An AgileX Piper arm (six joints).
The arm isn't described. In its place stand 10 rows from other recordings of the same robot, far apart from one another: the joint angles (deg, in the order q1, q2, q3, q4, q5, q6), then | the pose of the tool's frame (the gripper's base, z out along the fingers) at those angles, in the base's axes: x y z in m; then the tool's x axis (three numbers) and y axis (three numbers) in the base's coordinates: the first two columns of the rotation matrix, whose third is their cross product.
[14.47 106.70 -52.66 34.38 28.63 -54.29] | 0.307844, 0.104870, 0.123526, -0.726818, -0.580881, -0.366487, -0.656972, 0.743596, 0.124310
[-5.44 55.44 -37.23 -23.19 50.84 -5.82] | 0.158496, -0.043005, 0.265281, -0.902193, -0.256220, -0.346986, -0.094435, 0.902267, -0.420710
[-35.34 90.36 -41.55 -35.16 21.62 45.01] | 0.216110, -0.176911, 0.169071, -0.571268, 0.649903, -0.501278, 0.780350, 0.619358, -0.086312
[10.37 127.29 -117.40 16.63 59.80 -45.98] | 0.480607, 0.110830, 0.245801, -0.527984, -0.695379, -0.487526, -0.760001, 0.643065, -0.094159
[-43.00 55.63 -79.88 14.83 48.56 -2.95] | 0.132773, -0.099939, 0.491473, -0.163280, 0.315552, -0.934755, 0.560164, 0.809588, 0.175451
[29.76 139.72 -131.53 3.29 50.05 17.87] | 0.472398, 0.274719, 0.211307, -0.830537, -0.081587, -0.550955, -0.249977, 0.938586, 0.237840
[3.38 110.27 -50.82 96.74 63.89 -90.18] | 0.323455, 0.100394, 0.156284, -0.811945, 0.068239, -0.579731, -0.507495, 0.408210, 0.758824
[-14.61 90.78 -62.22 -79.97 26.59 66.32] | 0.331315, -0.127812, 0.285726, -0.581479, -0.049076, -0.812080, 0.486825, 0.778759, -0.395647
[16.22 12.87 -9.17 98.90 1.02 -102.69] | 0.071029, 0.022329, 0.253509, 0.043884, -0.056038, -0.997464, -0.293907, 0.953518, -0.066500
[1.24 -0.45 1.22 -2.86 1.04 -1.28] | 0.056599, 0.001143, 0.204861, 0.056946, -0.070970, -0.995852, -0.016669, 0.997264, -0.072024
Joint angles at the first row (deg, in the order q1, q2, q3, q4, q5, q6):
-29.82 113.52 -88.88 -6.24 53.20 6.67
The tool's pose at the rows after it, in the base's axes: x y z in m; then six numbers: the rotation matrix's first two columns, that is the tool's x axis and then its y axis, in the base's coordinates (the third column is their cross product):
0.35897, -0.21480, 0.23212, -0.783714, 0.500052, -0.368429, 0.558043, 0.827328, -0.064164
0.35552, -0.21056, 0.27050, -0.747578, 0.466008, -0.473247, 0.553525, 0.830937, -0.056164
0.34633, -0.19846, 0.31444, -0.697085, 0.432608, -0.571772, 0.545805, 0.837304, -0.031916
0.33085, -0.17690, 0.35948, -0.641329, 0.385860, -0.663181, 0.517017, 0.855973, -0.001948
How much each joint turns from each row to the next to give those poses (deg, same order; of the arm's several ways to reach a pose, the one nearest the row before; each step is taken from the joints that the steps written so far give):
0.00 -2.00 -0.01 -0.13 -2.09 -0.12
0.23 -4.28 -1.33 0.15 -1.07 -0.47
0.66 -5.41 -1.04 1.13 -0.24 -0.41
1.40 -6.50 -0.22 1.85 -0.09 -0.95

